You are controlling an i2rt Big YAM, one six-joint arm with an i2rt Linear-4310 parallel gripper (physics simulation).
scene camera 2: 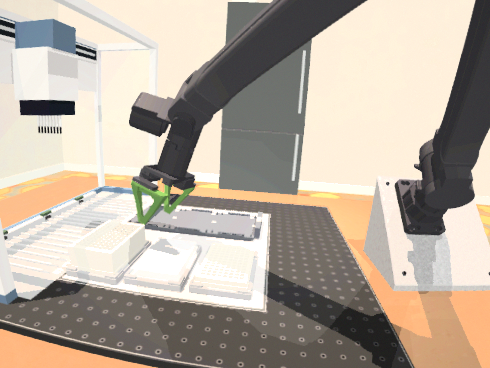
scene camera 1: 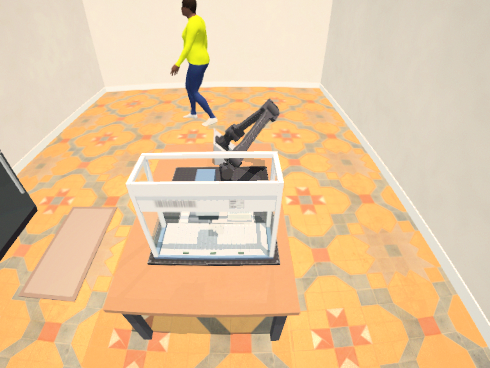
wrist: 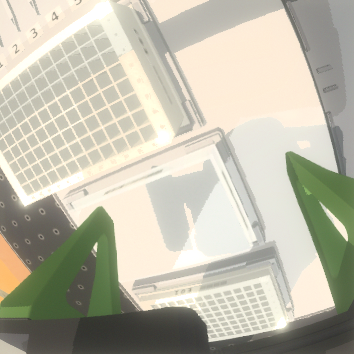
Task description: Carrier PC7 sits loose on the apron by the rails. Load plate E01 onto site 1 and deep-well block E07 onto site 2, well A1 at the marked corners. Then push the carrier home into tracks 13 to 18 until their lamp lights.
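Where they show: gripper, between the fingertips: (scene camera 2: 155,217) (wrist: 193,188); arm's base, origin of its link: (scene camera 2: 417,207) (scene camera 1: 221,143).
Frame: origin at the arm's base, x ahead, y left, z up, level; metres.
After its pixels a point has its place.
My gripper (scene camera 2: 156,216) @[x 0.537, y 0.031, z -0.044 m] (wrist: 193,188) @[x 0.537, y 0.031, z -0.044 m] is open and empty, green fingers pointing down above the white apron (scene camera 2: 267,280) @[x 0.314, y 0.109, z -0.115 m]. The tall white deep-well block E07 (scene camera 2: 107,247) @[x 0.586, y 0.136, z -0.062 m] (wrist: 75,110) @[x 0.601, y 0.081, z -0.074 m] stands in the nest nearest the rails. A low white plate (scene camera 2: 162,262) @[x 0.496, y 0.120, z -0.089 m] (wrist: 200,215) @[x 0.497, y 0.053, z -0.089 m] lies in the middle nest, between and below the fingers in the wrist view. The gridded plate E01 (scene camera 2: 225,265) @[x 0.388, y 0.111, z -0.090 m] (wrist: 225,307) @[x 0.395, y 0.080, z -0.091 m] lies in the nest farthest from the rails; its label shows upside down. The long grey carrier PC7 (scene camera 2: 215,224) @[x 0.433, y -0.100, z -0.105 m] (wrist: 342,75) @[x 0.541, y -0.076, z -0.105 m] lies along the apron's far side, partly behind a finger in scene camera 2.
White rails (scene camera 2: 45,240) @[x 0.787, y 0.047, z -0.115 m] run inside the white-framed machine (scene camera 1: 205,190) @[x 0.891, y -0.051, z 0.332 m]. Its pipetting head (scene camera 2: 47,75) @[x 0.783, y -0.003, z 0.229 m] hangs over the rails. A black perforated board (scene camera 2: 320,260) @[x 0.202, y 0.028, z -0.115 m] surrounds the apron. The arm's pale wedge base (scene camera 2: 390,250) @[x 0.079, y 0.065, z -0.068 m] stands at right. A person (scene camera 1: 196,45) is beyond the table.
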